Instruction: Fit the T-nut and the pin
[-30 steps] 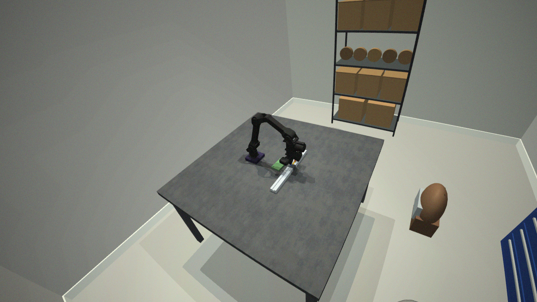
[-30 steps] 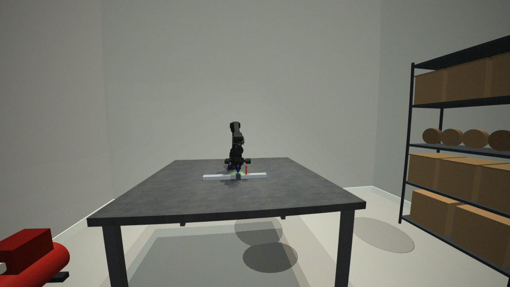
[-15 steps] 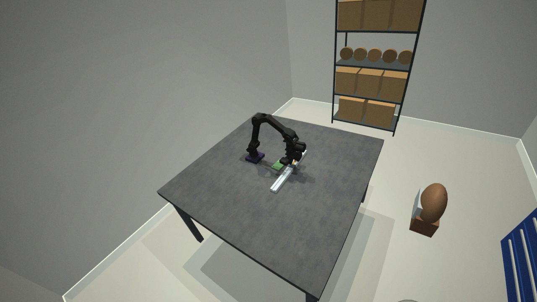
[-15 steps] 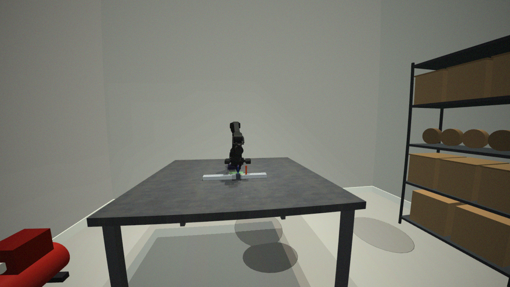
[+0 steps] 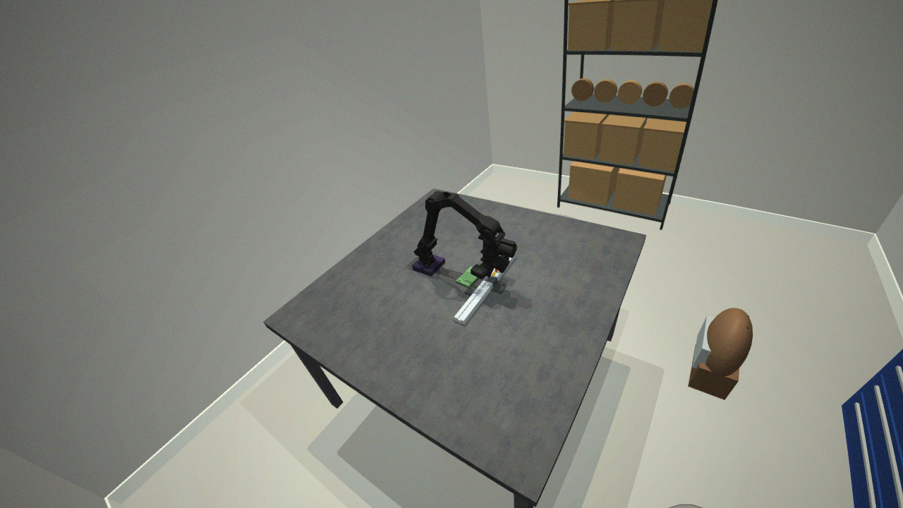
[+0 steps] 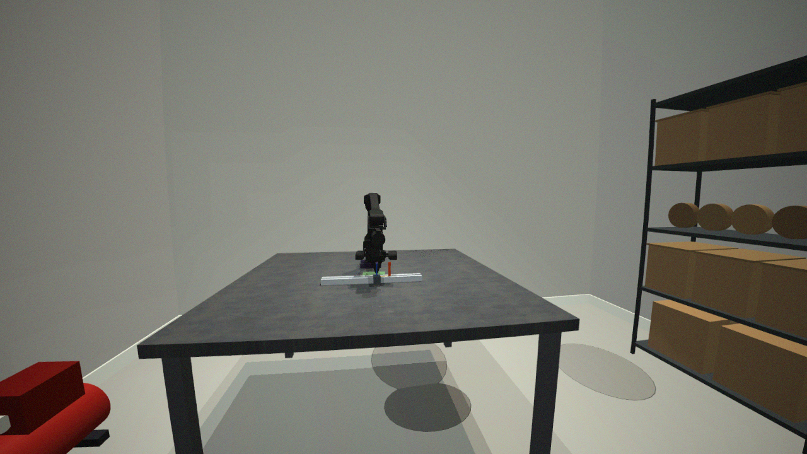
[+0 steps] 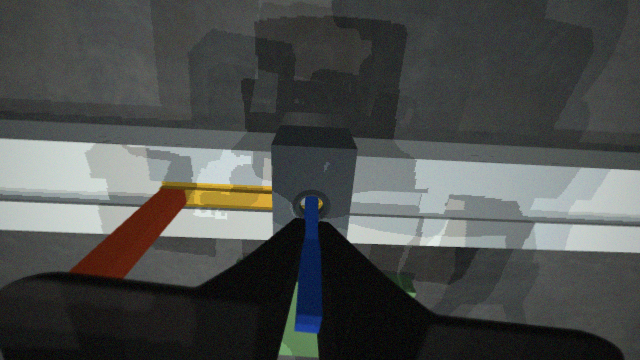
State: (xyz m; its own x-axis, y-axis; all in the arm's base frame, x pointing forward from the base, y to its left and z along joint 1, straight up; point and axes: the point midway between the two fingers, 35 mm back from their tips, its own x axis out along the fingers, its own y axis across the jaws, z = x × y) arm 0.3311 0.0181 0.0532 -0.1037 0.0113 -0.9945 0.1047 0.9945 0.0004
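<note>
Right now my gripper tip is right at the blue pin. Also, from my gripper tip: green tray 11 cm behind, 3 cm to the right, 3 cm below.
</note>
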